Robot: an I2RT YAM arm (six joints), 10 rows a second.
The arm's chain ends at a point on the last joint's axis. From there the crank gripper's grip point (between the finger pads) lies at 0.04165 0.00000 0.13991 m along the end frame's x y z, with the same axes.
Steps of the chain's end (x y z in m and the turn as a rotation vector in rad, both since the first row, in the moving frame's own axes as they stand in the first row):
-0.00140 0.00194 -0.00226 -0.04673 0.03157 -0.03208
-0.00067 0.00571 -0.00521 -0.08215 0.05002 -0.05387
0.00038 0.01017 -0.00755 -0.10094 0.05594 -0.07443
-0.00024 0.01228 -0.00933 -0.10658 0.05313 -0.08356
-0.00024 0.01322 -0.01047 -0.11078 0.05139 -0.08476
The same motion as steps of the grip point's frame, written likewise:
0.00308 0.00704 -0.00377 -0.04673 0.03157 -0.03208
0.00651 0.01467 -0.00784 -0.08215 0.05002 -0.05387
0.00853 0.02075 -0.01065 -0.10094 0.05594 -0.07443
0.00759 0.02324 -0.01234 -0.10658 0.05313 -0.08356
0.00737 0.02472 -0.01345 -0.11078 0.05139 -0.08476

